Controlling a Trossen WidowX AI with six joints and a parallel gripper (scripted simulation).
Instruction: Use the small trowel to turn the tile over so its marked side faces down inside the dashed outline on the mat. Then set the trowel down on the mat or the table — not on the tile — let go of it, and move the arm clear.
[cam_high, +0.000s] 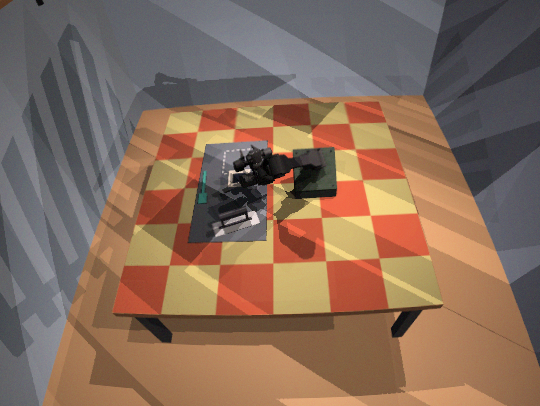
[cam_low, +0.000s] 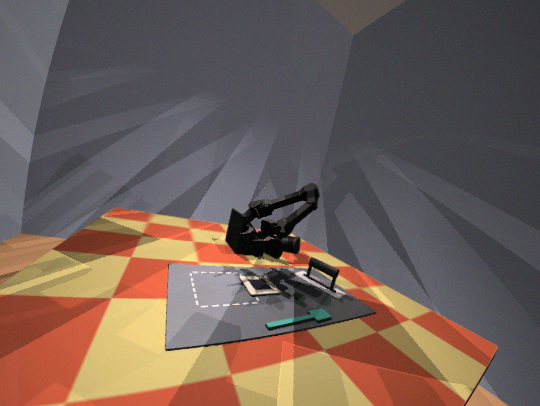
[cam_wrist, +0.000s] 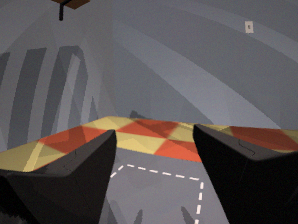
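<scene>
My gripper tip is 40 mm short of the tile, 70 mm to the right of it and 140 mm above it. Round my gripper tip: teal trowel: 210 mm ahead, 150 mm to the left, 140 mm below; grey mat: 70 mm ahead, 120 mm to the left, 160 mm below.
</scene>
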